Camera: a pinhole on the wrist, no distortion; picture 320 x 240 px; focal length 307.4 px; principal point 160.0 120.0 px. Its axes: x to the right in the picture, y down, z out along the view. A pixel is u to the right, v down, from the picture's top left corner.
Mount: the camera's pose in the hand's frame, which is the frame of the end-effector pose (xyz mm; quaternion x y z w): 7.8 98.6 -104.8 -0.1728 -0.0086 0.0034 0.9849
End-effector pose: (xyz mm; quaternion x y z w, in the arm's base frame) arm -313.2 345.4 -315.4 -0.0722 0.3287 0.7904 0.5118
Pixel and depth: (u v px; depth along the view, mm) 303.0 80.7 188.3
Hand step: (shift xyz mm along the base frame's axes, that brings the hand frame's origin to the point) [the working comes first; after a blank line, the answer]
In the camera's frame: 87.6 -24.1 188.3

-145.4 82.0 84.6
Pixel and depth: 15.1 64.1 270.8
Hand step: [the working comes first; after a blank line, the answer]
In the camera's frame: -127.6 -49.2 270.8

-28.1 -34.4 247.2
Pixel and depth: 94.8 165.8 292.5
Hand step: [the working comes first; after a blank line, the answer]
In the camera's frame: -62.0 43.6 292.5

-142.2 -15.8 252.6
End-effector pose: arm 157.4 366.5 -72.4 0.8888 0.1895 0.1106 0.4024
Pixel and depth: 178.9 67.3 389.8
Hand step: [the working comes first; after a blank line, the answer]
In the camera's frame: 24.0 -66.8 389.8

163.8 -283.1 -56.8
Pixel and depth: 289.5 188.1 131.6
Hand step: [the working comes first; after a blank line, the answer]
In the camera's frame: 55.4 29.2 131.6

100.8 -84.3 126.0
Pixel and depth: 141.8 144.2 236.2
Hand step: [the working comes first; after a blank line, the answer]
In the camera's frame: -14.0 18.6 236.2

77.8 -197.7 76.1
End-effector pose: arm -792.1 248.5 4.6 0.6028 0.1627 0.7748 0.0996
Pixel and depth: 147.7 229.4 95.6
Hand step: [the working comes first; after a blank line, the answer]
In the camera's frame: -3.8 34.0 95.6

-19.4 -154.0 56.8
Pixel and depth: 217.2 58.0 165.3
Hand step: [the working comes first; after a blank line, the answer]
In the camera's frame: 30.8 -33.3 165.3

56.5 -94.0 92.0
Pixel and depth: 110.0 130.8 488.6
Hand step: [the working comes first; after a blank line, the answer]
In the camera's frame: -79.5 17.2 488.6

367.9 -242.2 108.2
